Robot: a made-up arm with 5 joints.
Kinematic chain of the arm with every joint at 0, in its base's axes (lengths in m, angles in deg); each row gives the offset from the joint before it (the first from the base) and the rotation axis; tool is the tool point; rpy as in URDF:
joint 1: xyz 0 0 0.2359 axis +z
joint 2: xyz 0 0 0 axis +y
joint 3: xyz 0.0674 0 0.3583 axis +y
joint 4: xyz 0.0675 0 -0.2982 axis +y
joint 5: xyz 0.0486 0 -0.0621 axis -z
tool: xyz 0 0 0 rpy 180 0 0
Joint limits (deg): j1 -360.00..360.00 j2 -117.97..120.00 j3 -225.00..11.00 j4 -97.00..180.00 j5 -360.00..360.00
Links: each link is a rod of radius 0.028 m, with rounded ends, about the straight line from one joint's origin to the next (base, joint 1, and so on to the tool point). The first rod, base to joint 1, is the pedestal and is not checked.
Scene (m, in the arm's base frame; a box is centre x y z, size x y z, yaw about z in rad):
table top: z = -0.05
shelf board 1: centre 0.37 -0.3 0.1 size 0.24 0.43 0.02 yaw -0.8
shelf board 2: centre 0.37 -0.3 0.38 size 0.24 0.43 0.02 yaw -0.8
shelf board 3: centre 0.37 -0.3 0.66 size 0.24 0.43 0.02 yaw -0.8
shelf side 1: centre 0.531 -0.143 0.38 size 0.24 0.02 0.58 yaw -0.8
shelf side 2: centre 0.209 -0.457 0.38 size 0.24 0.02 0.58 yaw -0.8
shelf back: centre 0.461 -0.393 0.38 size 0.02 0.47 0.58 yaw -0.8
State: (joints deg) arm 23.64 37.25 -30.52 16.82 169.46
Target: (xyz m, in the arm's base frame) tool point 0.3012 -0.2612 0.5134
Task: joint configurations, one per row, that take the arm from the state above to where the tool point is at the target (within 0.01 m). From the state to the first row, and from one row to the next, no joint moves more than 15 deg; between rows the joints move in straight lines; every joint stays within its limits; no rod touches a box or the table.
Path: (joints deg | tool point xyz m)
1: 11.47 22.74 -30.73 16.26 169.46 | 0.3412 0.0692 0.1859
2: -0.71 8.23 -30.94 15.70 169.46 | 0.3512 -0.0044 0.2761
3: -12.88 -6.27 -31.15 15.14 169.46 | 0.3229 -0.0738 0.3646
4: -25.05 -20.78 -31.36 14.58 169.46 | 0.2619 -0.1224 0.4455
5: -37.22 -35.29 -31.57 14.03 169.46 | 0.1812 -0.1377 0.5134
6: -39.08 -20.94 -43.14 12.48 169.46 | 0.2418 -0.1963 0.5245
7: -40.93 -6.58 -54.72 10.92 169.46 | 0.3012 -0.2612 0.5134

